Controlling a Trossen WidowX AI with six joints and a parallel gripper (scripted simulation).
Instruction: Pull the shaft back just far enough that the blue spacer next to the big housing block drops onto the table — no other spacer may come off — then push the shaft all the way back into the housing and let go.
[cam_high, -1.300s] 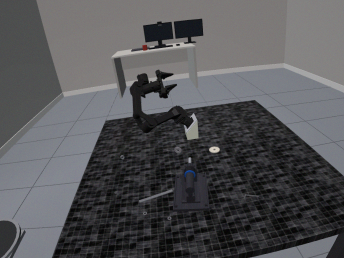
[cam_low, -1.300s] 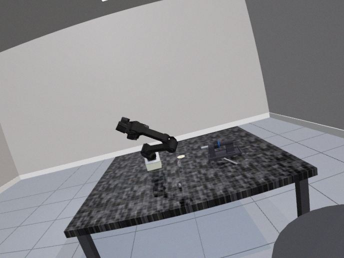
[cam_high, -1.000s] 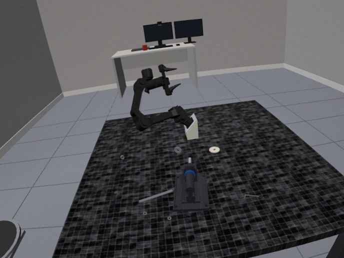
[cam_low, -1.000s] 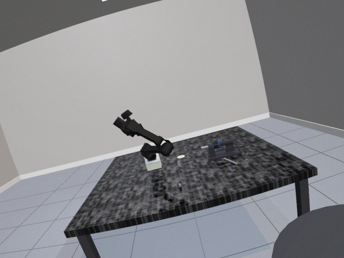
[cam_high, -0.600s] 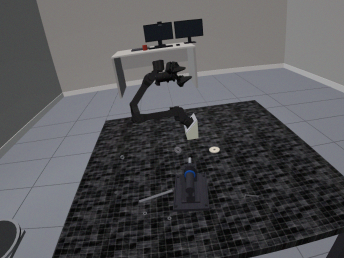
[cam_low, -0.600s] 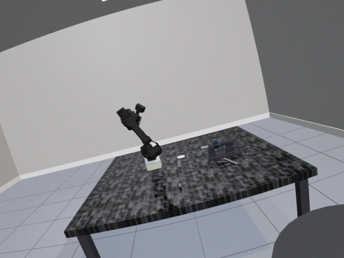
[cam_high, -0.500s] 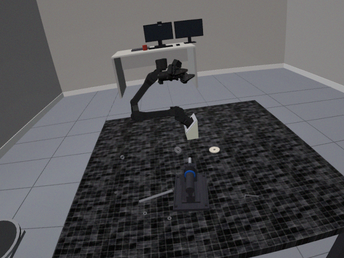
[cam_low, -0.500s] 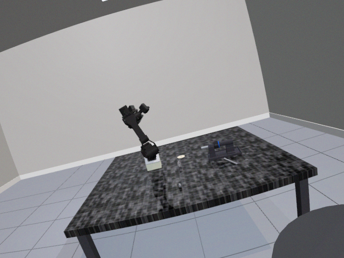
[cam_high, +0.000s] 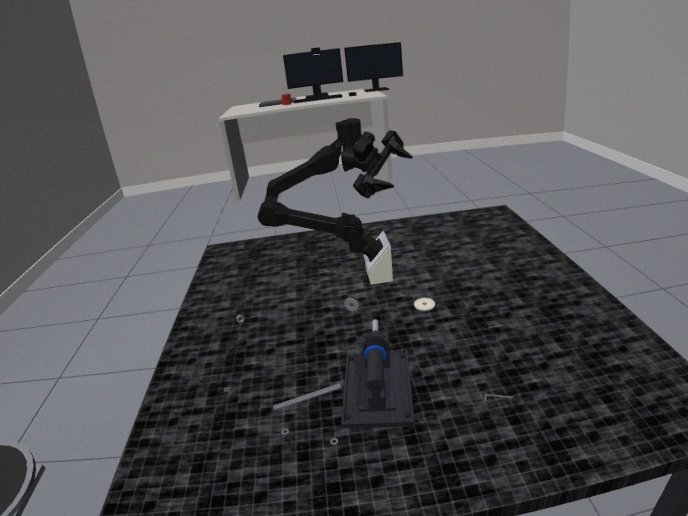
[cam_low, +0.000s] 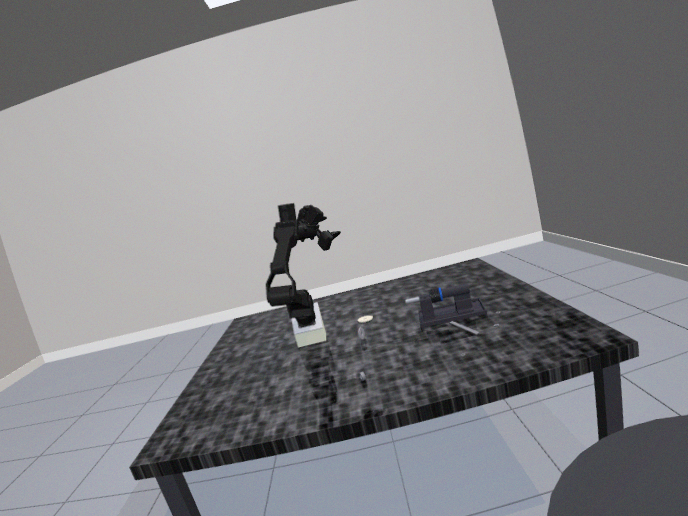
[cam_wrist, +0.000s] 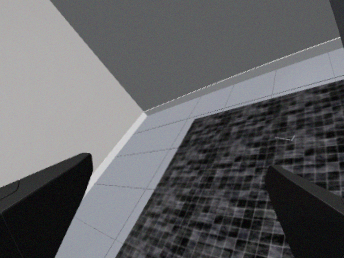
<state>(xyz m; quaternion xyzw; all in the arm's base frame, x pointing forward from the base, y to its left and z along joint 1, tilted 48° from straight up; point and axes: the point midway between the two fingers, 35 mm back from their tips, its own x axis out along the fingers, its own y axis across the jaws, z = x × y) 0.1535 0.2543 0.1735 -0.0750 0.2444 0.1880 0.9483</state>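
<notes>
The grey shaft is 31 cm below my gripper tip, 25 cm ahead of it and 14 cm to the right of it. Round my gripper tip: white disc (39 cm below, 4 cm to the left, 3 cm ahead); then blue spacer (31 cm below, 31 cm ahead, 15 cm to the right); then bent key (42 cm ahead, 39 cm below, 9 cm to the left).
</notes>
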